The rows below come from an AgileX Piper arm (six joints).
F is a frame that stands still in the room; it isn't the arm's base.
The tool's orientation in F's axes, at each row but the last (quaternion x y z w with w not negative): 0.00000 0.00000 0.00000 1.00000; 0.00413 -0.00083 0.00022 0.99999; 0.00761 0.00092 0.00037 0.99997; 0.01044 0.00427 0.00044 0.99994; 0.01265 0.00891 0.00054 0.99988; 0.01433 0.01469 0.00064 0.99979; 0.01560 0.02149 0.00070 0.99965; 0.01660 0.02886 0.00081 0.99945
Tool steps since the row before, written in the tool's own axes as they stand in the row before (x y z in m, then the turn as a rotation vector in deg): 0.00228 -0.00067 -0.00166 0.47 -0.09 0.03; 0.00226 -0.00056 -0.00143 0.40 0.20 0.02; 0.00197 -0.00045 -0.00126 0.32 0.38 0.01; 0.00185 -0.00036 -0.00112 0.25 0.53 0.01; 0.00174 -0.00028 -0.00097 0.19 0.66 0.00; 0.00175 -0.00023 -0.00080 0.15 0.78 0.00; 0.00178 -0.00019 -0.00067 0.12 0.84 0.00; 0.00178 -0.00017 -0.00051 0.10 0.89 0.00
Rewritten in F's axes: 0.00228 -0.00067 -0.00166 0.47 -0.09 0.03; 0.00226 -0.00055 -0.00143 0.40 0.20 0.02; 0.00197 -0.00043 -0.00127 0.32 0.38 0.02; 0.00184 -0.00033 -0.00114 0.25 0.53 0.02; 0.00172 -0.00025 -0.00101 0.19 0.66 0.01; 0.00173 -0.00020 -0.00086 0.15 0.78 0.02; 0.00175 -0.00017 -0.00075 0.12 0.84 0.02; 0.00175 -0.00015 -0.00062 0.10 0.89 0.02
